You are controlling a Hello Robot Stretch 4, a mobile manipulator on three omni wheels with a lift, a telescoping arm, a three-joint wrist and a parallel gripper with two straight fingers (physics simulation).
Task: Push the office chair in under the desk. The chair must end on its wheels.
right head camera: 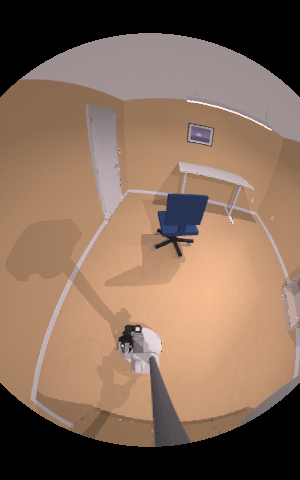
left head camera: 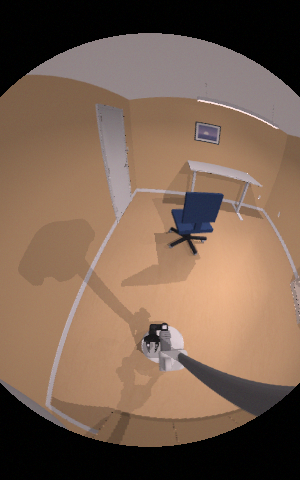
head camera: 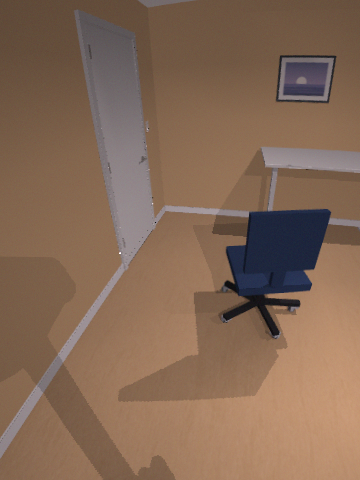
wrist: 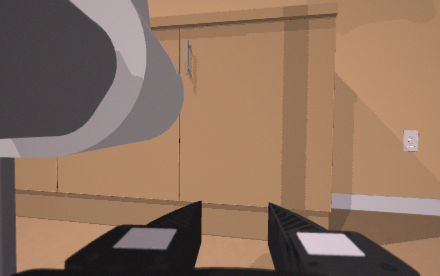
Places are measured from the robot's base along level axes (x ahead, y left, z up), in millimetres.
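Where they show: gripper, between the fingertips: (right head camera: pixel 125 352) (left head camera: pixel 151 352) (wrist: pixel 234 222).
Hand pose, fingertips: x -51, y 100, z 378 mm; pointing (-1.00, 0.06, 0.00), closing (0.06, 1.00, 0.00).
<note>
After its pixels a point has its place.
A blue office chair (head camera: pixel 287 242) @(x 1222, y -525, z 773 mm) (left head camera: pixel 202 208) @(x 1222, y -517, z 765 mm) (right head camera: pixel 186 210) @(x 1222, y -523, z 767 mm) stands upright on its black wheeled base, its backrest toward the camera. A white desk (head camera: pixel 312 159) @(x 2416, y -1175, z 923 mm) (left head camera: pixel 225 171) @(x 2347, y -1443, z 923 mm) (right head camera: pixel 215 173) @(x 2341, y -1411, z 922 mm) stands beyond it against the back wall. In the head camera view the chair is in front of the desk, with floor showing between its base and the desk's leg. My gripper (wrist: pixel 234 222) @(x -51, y 100, z 378 mm) is open, with empty space between its two black fingers. It also shows close to my base in the left head view (left head camera: pixel 152 350) @(x -58, y 97, z 187 mm) and in the right head view (right head camera: pixel 125 348), far from the chair.
A white door (head camera: pixel 120 140) @(x 2327, y 609, z 1167 mm) (left head camera: pixel 114 160) @(x 2322, y 611, z 1088 mm) (right head camera: pixel 104 160) @(x 2339, y 607, z 1100 mm) is in the left wall. A wooden cabinet (wrist: pixel 240 120) @(x -968, y 181, z 463 mm) faces the gripper in the wrist view. A light-coloured object (right head camera: pixel 291 307) @(x -152, y -2454, z 73 mm) stands at the right wall. A framed picture (head camera: pixel 306 79) @(x 2941, y -1229, z 1632 mm) hangs above the desk.
</note>
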